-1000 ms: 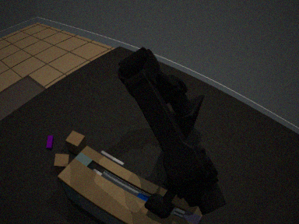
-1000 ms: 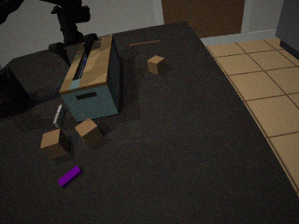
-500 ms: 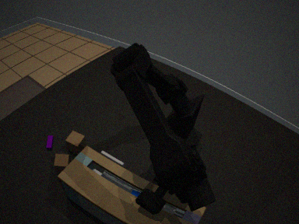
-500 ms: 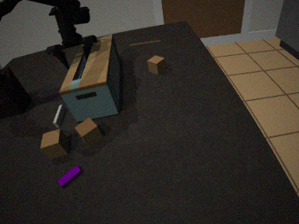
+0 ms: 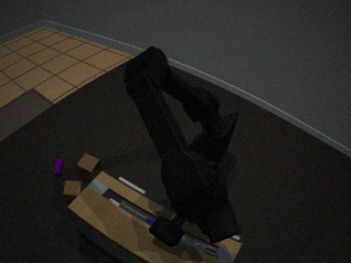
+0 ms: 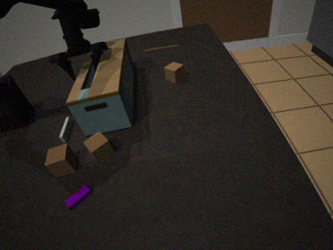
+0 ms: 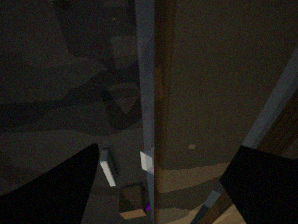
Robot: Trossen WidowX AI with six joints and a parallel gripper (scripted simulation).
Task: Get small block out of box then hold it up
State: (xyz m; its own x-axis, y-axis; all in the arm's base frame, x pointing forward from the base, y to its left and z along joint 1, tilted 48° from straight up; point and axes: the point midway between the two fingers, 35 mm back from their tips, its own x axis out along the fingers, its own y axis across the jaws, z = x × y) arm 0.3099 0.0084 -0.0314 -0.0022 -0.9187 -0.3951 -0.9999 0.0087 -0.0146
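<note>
My gripper tip is now 5 cm short of the blue block and 2 cm to the left of it.
</note>
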